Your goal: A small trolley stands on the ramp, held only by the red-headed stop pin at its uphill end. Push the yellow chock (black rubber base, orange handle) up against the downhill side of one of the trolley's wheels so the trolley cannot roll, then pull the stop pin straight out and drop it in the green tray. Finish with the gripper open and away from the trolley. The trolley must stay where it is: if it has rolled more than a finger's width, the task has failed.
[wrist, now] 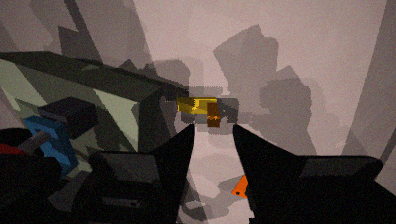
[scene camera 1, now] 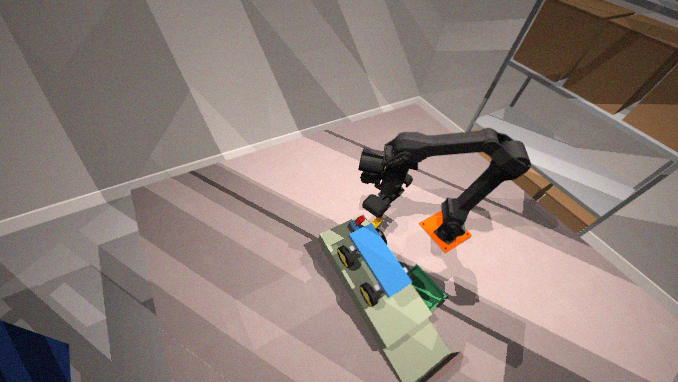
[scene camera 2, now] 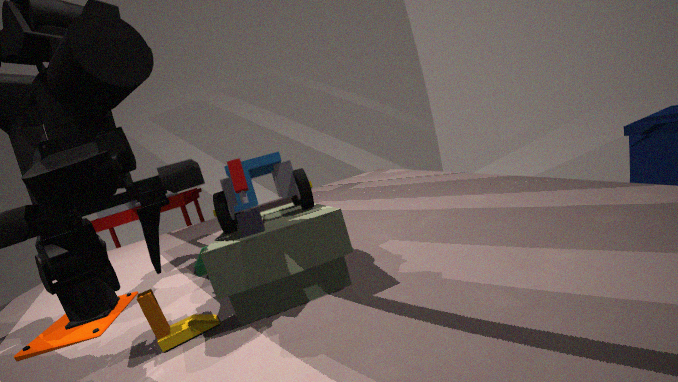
Scene:
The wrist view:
my gripper: 213, 128
yellow chock: 192, 105
pale green ramp: 126, 107
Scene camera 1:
my gripper: 382, 208
blue trolley: 392, 276
pale green ramp: 391, 318
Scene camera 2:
my gripper: 139, 280
blue trolley: 291, 183
yellow chock: 169, 337

